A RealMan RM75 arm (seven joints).
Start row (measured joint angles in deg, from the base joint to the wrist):
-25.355, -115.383, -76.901, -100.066, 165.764, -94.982, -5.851
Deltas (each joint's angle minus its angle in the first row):
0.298, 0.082, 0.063, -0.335, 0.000, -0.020, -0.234
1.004, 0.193, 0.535, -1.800, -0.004, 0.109, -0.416
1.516, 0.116, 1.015, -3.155, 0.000, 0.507, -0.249
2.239, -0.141, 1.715, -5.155, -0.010, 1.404, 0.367
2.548, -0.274, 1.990, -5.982, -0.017, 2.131, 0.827
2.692, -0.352, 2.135, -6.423, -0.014, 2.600, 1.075
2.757, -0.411, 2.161, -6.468, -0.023, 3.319, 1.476
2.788, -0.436, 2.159, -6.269, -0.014, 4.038, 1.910
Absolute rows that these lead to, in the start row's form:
-25.057, -115.301, -76.838, -100.401, 165.764, -95.002, -6.085
-24.351, -115.190, -76.366, -101.866, 165.760, -94.873, -6.267
-23.839, -115.267, -75.886, -103.221, 165.764, -94.475, -6.100
-23.116, -115.524, -75.186, -105.221, 165.754, -93.578, -5.484
-22.807, -115.657, -74.911, -106.048, 165.747, -92.851, -5.024
-22.663, -115.735, -74.766, -106.489, 165.750, -92.382, -4.776
-22.598, -115.794, -74.740, -106.534, 165.741, -91.663, -4.375
-22.567, -115.819, -74.742, -106.335, 165.750, -90.944, -3.941

